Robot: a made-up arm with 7 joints. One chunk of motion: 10 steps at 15 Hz.
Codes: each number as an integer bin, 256 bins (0 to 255) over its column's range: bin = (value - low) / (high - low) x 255, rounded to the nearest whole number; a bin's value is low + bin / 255 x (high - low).
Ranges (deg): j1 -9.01..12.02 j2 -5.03..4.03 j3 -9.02..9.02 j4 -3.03..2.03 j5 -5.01..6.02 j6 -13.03..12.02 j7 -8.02..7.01
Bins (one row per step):
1: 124 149 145 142 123 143 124
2: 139 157 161 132 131 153 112
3: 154 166 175 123 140 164 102
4: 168 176 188 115 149 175 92
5: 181 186 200 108 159 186 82
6: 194 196 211 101 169 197 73
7: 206 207 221 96 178 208 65
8: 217 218 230 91 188 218 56
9: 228 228 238 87 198 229 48
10: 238 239 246 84 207 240 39
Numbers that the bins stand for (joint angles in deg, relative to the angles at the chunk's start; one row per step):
1: 1.22 0.26 1.24 -0.21 0.31 1.02 -0.71
2: 2.45 0.55 2.37 -0.41 0.66 2.00 -1.42
3: 3.69 0.87 3.36 -0.59 1.05 3.08 -2.01
4: 4.85 1.22 4.28 -0.75 1.43 4.16 -2.60
5: 5.92 1.58 5.13 -0.89 1.87 5.24 -3.19
6: 6.99 1.93 5.91 -1.03 2.30 6.32 -3.72
7: 7.98 2.32 6.61 -1.13 2.69 7.40 -4.19
8: 8.89 2.72 7.25 -1.22 3.12 8.39 -4.72
9: 9.79 3.07 7.82 -1.30 3.55 9.47 -5.19
10: 10.62 3.46 8.38 -1.36 3.94 10.55 -5.72

